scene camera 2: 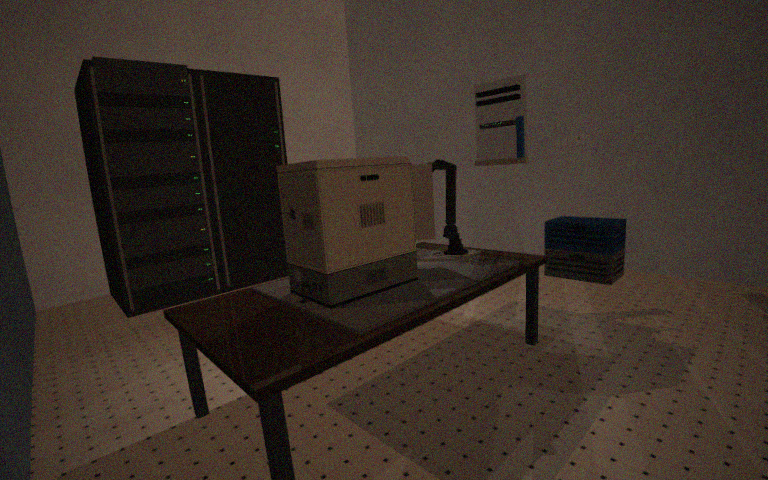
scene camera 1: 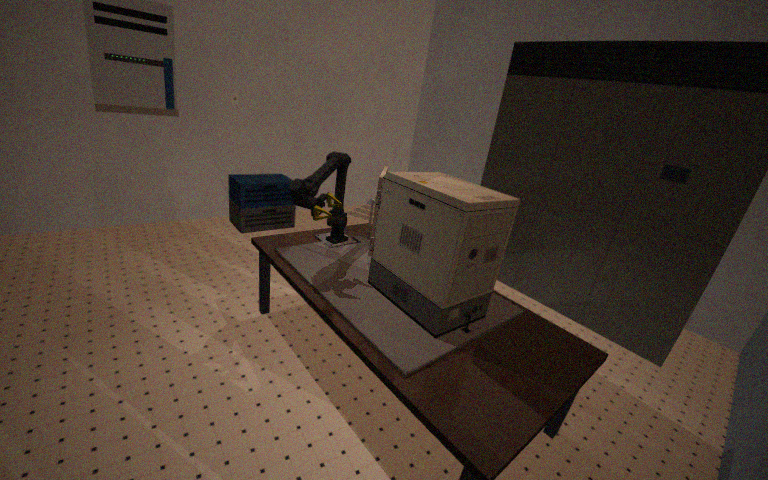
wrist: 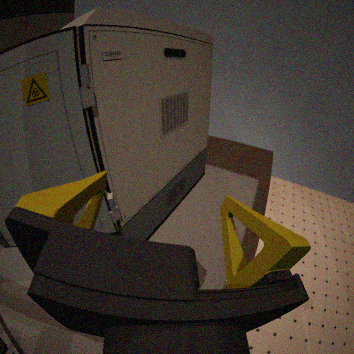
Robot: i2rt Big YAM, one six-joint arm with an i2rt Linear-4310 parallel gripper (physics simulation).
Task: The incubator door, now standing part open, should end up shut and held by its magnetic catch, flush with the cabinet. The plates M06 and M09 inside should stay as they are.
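Seen in the pictures: gripper, fingertip midpoint: (scene camera 1: 337, 210) (wrist: 167, 190); arm's base at its link origin: (scene camera 2: 455, 253) (scene camera 1: 337, 239).
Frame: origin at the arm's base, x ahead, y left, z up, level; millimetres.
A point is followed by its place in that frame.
The beige incubator cabinet (scene camera 1: 421, 249) {x 786, y -279, z 310 mm} (scene camera 2: 368, 237) {x 809, y 41, z 240 mm} (wrist: 140, 135) {x 586, y -241, z 311 mm} stands on a grey base on the table. Its door (scene camera 2: 423, 203) {x 322, y -1, z 323 mm} (wrist: 37, 145) {x 417, y -156, z 362 mm} stands part open; it juts out past the cabinet's front in the second scene view. In the wrist view its face carries a yellow warning sign, and hinge parts and a dark gap show along the cabinet's edge. My gripper (scene camera 1: 334, 208) {x 393, y -379, z 361 mm} (wrist: 167, 190) {x 393, y -379, z 361 mm} is open and empty, raised in front of the cabinet and apart from it. The gripper is hidden in the second scene view. Plates M06 and M09 do not show.
The arm's base stands at the far end of the table (scene camera 1: 509, 396) {x 1281, y -351, z -11 mm} (scene camera 2: 243, 339) {x 1336, y -78, z -12 mm}. A grey mat (scene camera 1: 396, 333) {x 834, y -413, z 1 mm} (scene camera 2: 368, 314) {x 987, y 168, z 1 mm} lies under the cabinet. A blue and grey crate stack (scene camera 1: 260, 192) (scene camera 2: 585, 234) stands beyond the table. A dark server rack (scene camera 2: 93, 169) stands behind it.
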